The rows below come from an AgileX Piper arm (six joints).
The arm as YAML. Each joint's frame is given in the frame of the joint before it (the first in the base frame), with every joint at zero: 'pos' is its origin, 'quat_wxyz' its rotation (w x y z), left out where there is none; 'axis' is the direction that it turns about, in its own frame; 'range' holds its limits. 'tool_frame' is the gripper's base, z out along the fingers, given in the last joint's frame.
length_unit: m
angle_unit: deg
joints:
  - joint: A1
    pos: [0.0, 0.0, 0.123]
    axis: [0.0, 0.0, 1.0]
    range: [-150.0, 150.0]
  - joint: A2
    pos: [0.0, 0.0, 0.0]
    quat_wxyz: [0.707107, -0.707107, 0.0, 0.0]
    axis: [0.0, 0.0, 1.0]
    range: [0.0, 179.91]
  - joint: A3
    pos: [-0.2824, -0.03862, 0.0]
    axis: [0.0, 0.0, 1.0]
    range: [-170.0, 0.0]
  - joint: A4
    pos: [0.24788, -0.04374, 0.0]
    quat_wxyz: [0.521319, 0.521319, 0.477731, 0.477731]
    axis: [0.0, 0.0, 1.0]
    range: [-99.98, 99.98]
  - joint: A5
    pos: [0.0, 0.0, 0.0]
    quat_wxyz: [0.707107, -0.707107, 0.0, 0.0]
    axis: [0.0, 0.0, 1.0]
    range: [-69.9, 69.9]
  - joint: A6
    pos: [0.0, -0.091, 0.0]
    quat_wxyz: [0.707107, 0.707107, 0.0, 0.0]
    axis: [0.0, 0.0, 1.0]
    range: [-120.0, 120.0]
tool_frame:
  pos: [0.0, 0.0, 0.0]
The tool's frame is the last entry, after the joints.
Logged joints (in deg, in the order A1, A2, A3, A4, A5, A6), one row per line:
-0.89, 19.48, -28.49, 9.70, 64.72, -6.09
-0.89, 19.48, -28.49, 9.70, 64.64, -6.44
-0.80, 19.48, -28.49, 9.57, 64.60, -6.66
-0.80, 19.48, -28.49, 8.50, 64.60, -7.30
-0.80, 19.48, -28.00, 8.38, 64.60, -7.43
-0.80, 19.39, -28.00, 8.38, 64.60, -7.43
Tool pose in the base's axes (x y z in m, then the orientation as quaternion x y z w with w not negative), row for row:
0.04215, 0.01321, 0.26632, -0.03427, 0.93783, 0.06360, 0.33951
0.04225, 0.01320, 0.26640, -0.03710, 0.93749, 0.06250, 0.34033
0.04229, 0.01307, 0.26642, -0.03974, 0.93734, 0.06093, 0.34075
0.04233, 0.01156, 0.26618, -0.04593, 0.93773, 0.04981, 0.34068
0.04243, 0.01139, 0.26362, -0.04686, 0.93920, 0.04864, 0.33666
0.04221, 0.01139, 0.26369, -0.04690, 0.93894, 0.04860, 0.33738
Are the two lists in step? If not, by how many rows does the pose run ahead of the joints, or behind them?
They are in step.
